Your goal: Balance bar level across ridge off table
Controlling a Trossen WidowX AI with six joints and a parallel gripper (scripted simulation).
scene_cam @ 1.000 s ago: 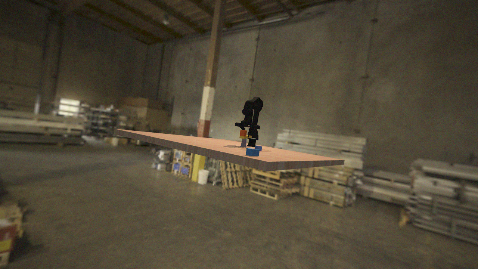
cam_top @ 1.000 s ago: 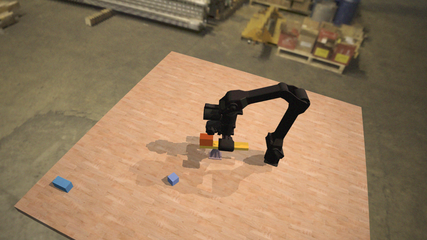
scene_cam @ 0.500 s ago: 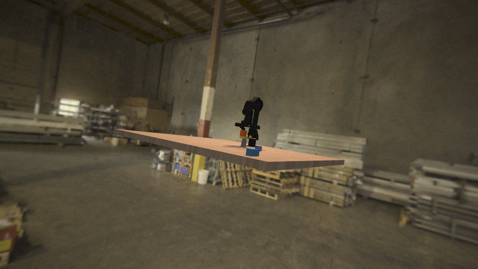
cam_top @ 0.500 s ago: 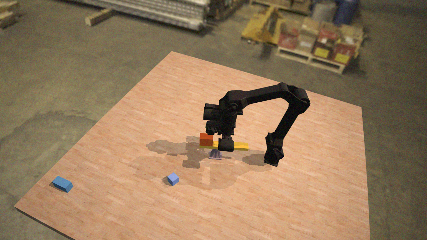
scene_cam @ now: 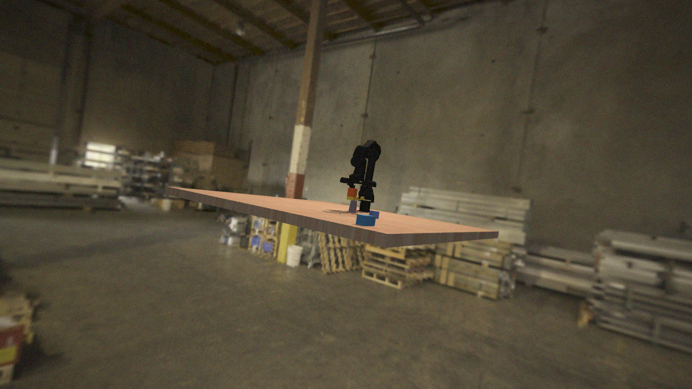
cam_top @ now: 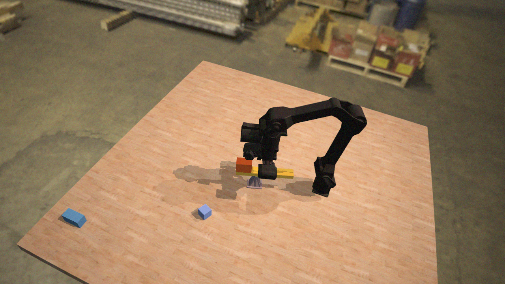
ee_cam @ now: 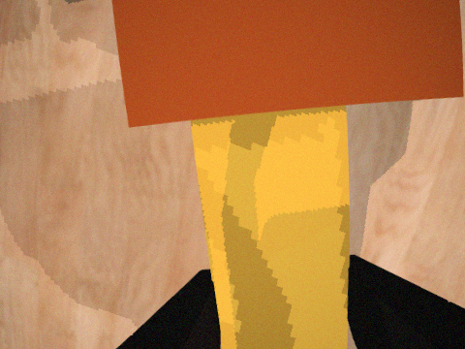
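Right now my gripper tip is 40 mm above the grey ridge, 30 mm short of it and 10 mm to the right of it. The rest, counted from my gripper tip: small light-blue cube 210 mm to the left, 140 mm ahead, 60 mm below.
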